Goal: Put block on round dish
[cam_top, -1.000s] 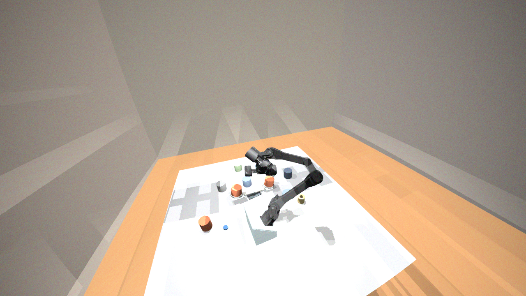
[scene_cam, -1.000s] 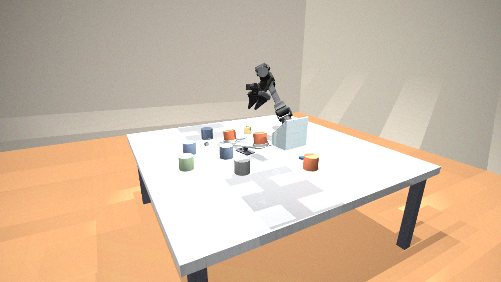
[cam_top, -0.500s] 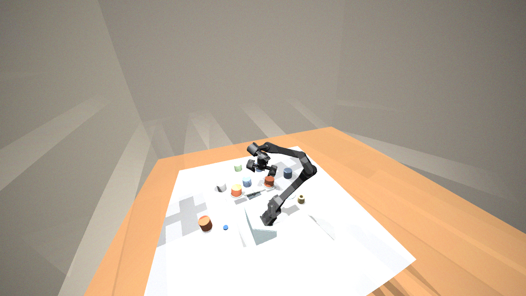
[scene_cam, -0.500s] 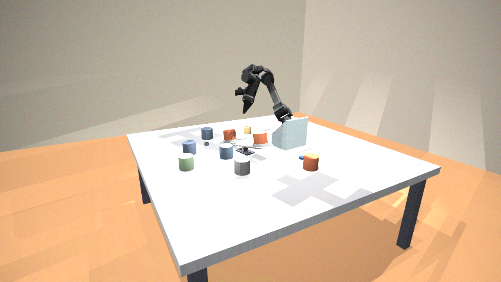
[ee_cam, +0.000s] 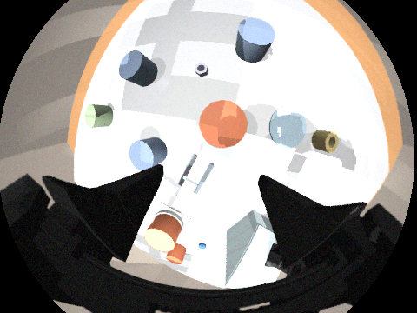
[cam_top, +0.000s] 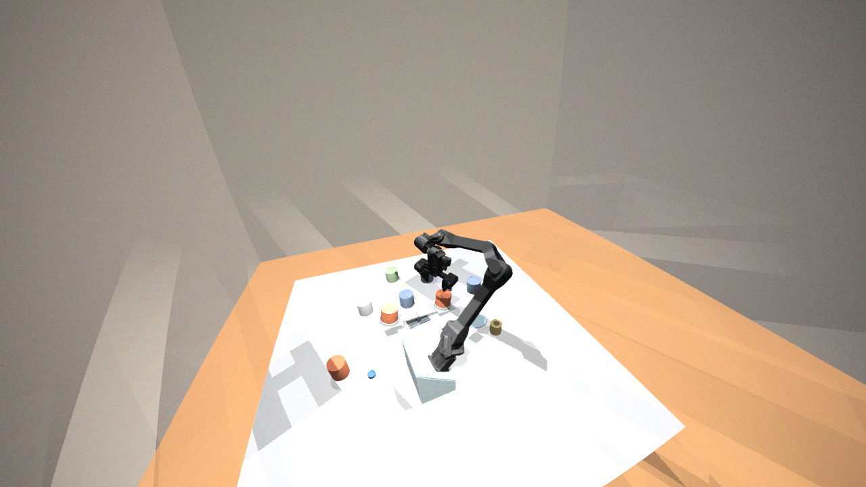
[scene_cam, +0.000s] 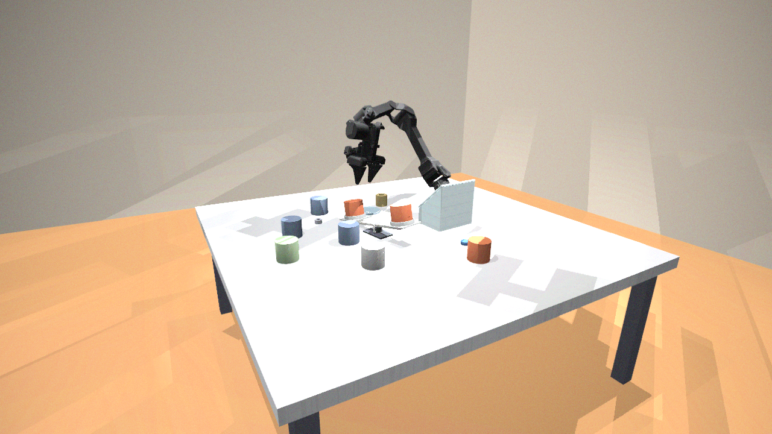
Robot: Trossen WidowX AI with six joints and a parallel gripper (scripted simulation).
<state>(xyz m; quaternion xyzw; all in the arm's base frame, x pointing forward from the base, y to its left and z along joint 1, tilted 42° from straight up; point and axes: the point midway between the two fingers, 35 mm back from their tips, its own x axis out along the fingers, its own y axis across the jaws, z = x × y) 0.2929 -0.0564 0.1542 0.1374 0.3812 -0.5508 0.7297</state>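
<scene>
My gripper tip is now 2 cm short of the grey block, 4 cm to the left of it and 12 cm above it. Round my gripper tip: balance (1 cm ahead, 10 cm to the left, 13 cm below); then pale blue round dish (12 cm behind, 13 cm to the right, 16 cm below); then dark ring (12 cm ahead, 13 cm to the right, 16 cm below).
</scene>
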